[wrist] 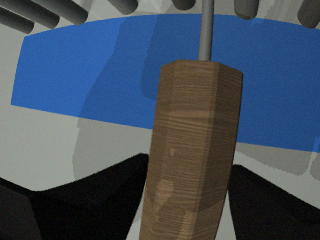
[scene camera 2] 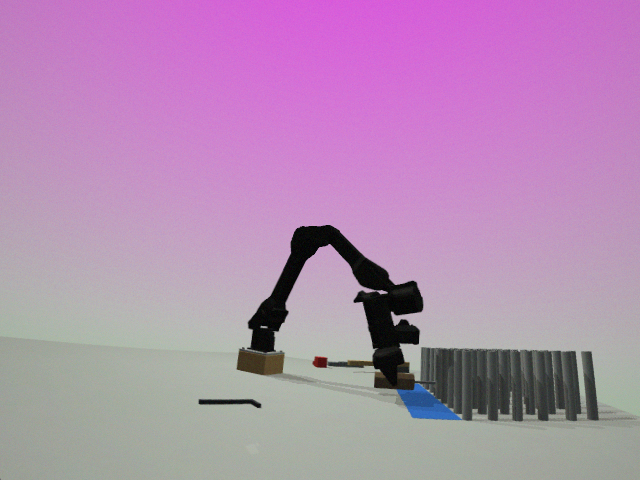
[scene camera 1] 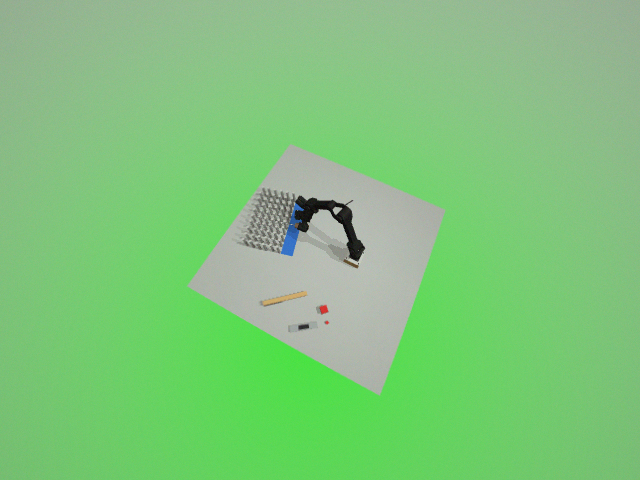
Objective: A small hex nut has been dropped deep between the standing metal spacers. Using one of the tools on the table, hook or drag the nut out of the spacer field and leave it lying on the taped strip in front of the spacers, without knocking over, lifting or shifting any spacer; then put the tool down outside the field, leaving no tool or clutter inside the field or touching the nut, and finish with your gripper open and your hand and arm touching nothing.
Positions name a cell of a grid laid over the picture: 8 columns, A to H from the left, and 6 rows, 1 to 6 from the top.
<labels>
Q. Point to a blue taped strip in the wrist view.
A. At C2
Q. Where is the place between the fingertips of my gripper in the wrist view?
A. E5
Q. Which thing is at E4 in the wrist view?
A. A wooden-handled hook tool.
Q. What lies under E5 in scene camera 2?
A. My gripper.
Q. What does my gripper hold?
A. A wooden-handled hook tool.
</labels>
